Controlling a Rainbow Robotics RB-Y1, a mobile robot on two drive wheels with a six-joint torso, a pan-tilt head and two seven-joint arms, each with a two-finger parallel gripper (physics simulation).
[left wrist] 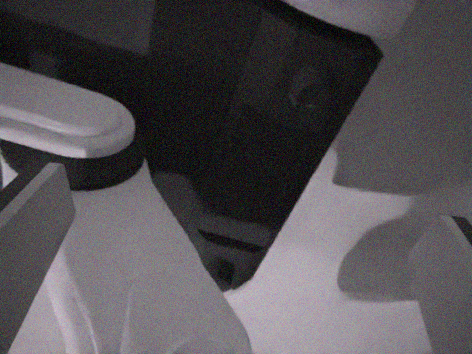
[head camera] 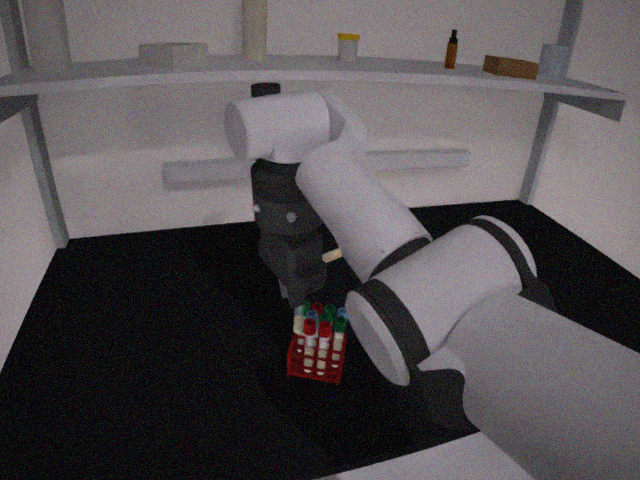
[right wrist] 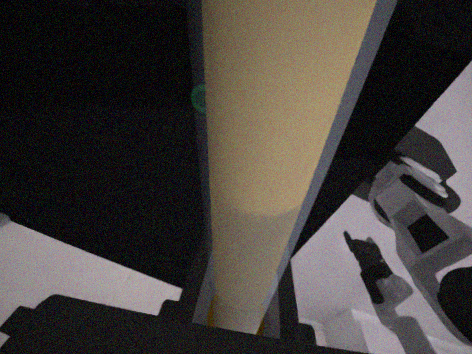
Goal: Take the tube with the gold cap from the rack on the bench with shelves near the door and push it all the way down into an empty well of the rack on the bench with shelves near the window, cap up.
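Observation:
My right gripper is shut on the gold-capped tube. In the right wrist view the cream-filled tube runs from the fingers up through the picture; slivers of gold show at its cap. In the head view a cream piece, apparently this tube's end, sticks out right of the gripper. The red rack stands on the bench just below the fingers, holding several upright tubes with red, blue and green caps. Its back left wells are partly hidden; I cannot tell which are empty. My left gripper is open and empty.
The black bench top lies under a long shelf. On the shelf are a yellow-lidded jar, an amber bottle, a brown box and a pale box. My right arm spans the right side of the head view.

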